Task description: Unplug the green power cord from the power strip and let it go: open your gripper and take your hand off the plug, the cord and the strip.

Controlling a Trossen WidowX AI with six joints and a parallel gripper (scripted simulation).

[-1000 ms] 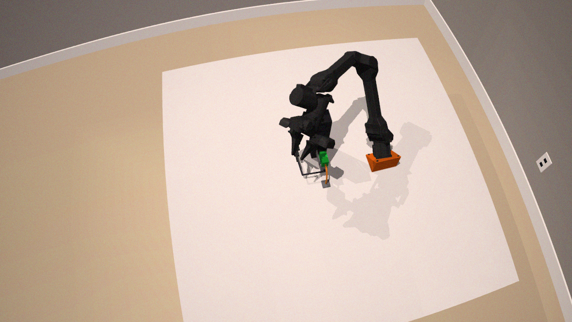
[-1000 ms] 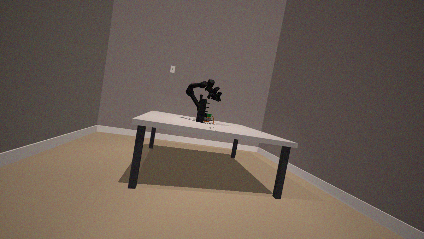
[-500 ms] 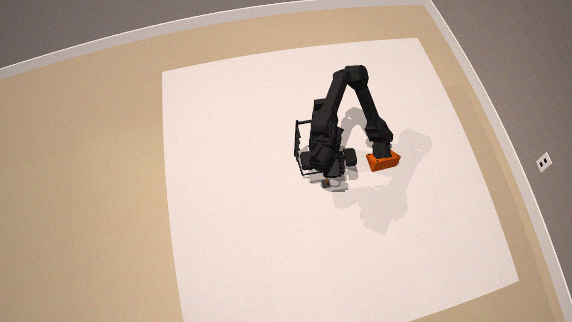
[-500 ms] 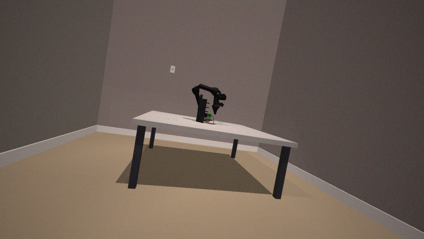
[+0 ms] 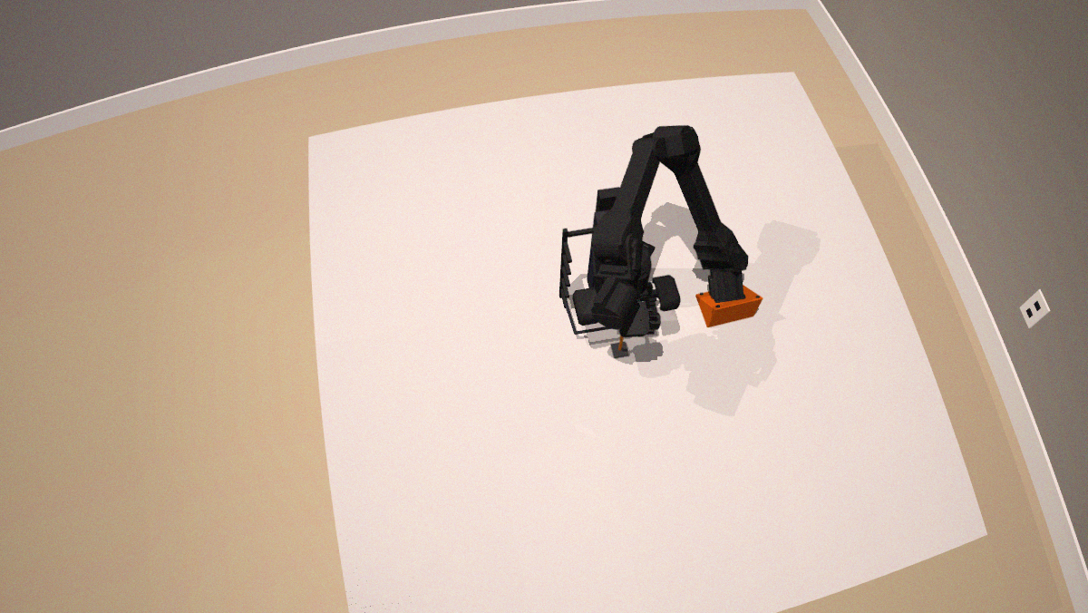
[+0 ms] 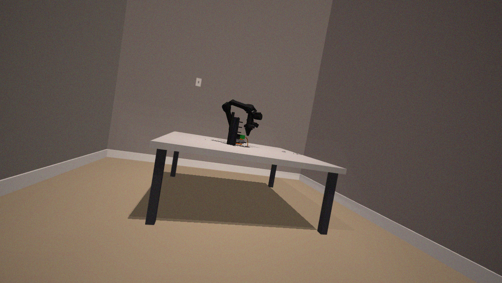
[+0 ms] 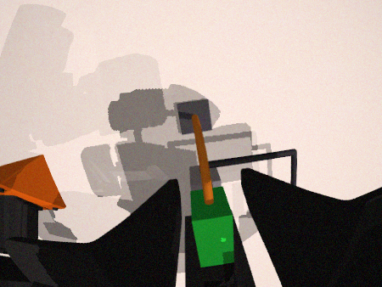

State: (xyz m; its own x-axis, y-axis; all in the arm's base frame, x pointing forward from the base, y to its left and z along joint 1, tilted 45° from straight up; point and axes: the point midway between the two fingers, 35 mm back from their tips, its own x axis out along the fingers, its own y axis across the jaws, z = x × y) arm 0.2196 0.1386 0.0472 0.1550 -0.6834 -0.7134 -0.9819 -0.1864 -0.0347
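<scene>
The green plug lies 10 mm ahead of my gripper tip, 70 mm to the right of it and 10 mm below it. From my gripper tip the other things lie so: small grey block (10 mm to the left, 100 mm below).
</scene>
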